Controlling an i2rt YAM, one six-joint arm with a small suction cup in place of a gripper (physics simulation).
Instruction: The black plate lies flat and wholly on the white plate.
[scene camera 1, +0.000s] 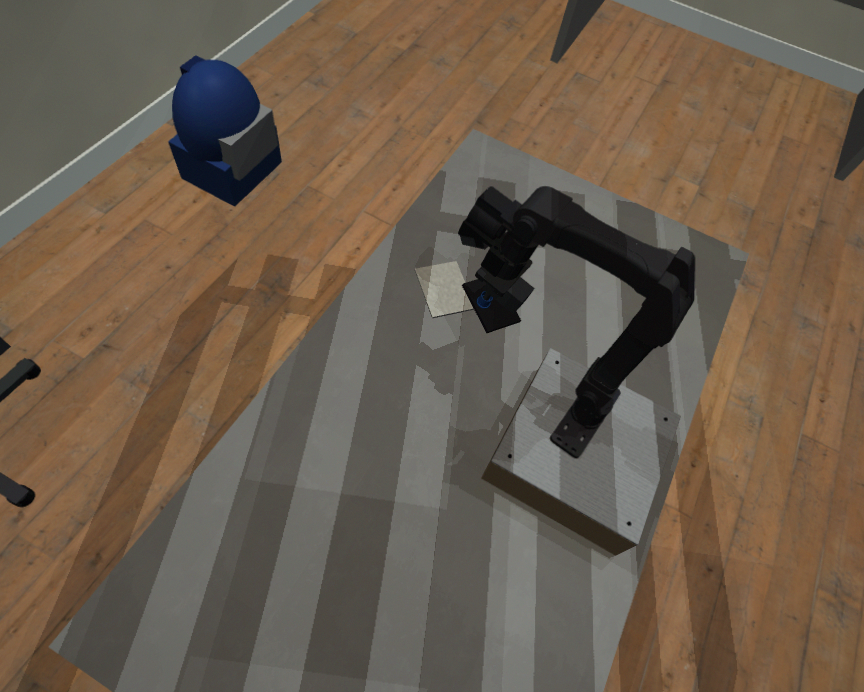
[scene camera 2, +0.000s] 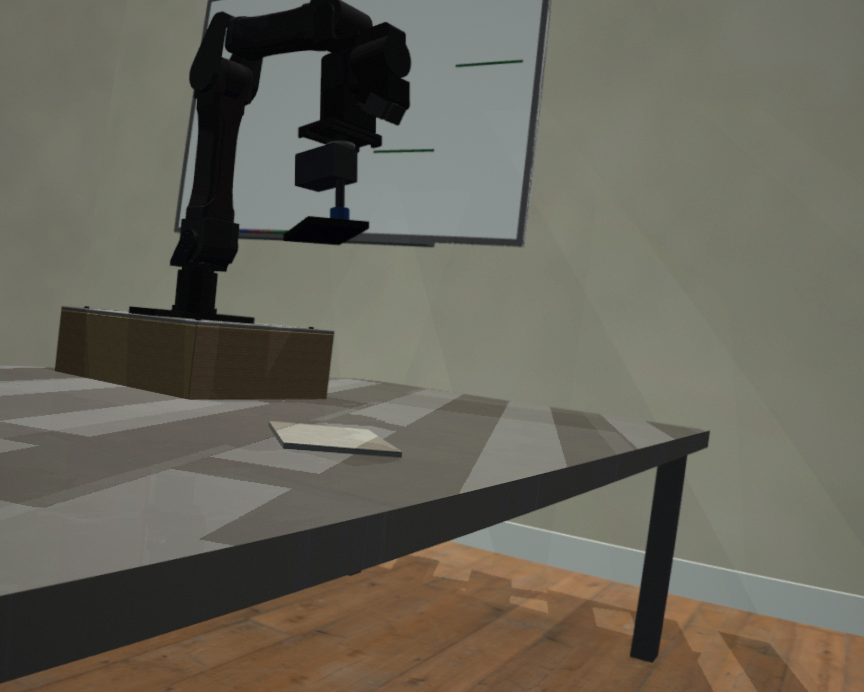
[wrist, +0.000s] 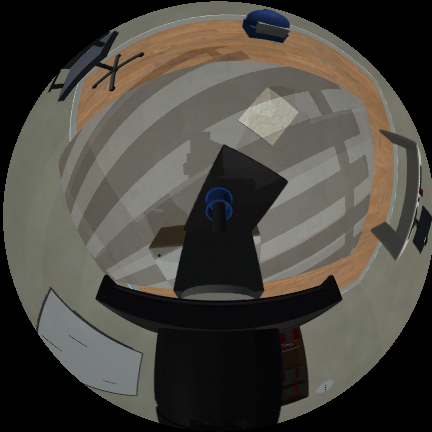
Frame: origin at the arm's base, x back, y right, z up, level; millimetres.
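Seen in the pictures: hand, its tool point: (scene camera 1: 481, 304) (scene camera 2: 339, 236) (wrist: 218, 193); arm's base, origin of its link: (scene camera 1: 585, 415) (scene camera 2: 193, 318).
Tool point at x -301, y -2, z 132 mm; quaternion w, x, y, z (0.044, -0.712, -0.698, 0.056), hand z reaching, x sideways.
Observation:
Pixels of each thing's middle, then the offset from my tool point to it. Level surfaces: height alone.
- black plate, middle of its body: (wrist: 231, 205) (scene camera 2: 324, 231) (scene camera 1: 491, 302) dx +13, dy +15, dz +4 mm
- white plate, middle of its body: (scene camera 2: 330, 438) (scene camera 1: 444, 288) (wrist: 270, 114) dx -162, dy +140, dz -239 mm
- striped grey table, height of its surface: dz -242 mm
The black plate (scene camera 1: 497, 317) (scene camera 2: 324, 230) (wrist: 250, 180) hangs from my blue suction cup (scene camera 1: 484, 299) (scene camera 2: 339, 213) (wrist: 219, 204), high above the table. It looks about level. My gripper is shut on it; the cup sits on its upper face. The white plate (scene camera 1: 443, 289) (scene camera 2: 335, 438) (wrist: 268, 116) lies flat on the table, apart from the black plate and well below it. In the wrist view the white plate is beyond the black plate, up and to the right. In the scene camera 1 view it shows just left of the black plate.
The arm stands on a box-shaped base (scene camera 1: 569, 490) (scene camera 2: 259, 364) on the striped grey table (scene camera 1: 324, 562) (scene camera 2: 504, 468) (wrist: 165, 100). A table edge runs beyond the white plate. A blue chair-like object (scene camera 1: 216, 108) (wrist: 266, 25) stands on the floor past that edge.

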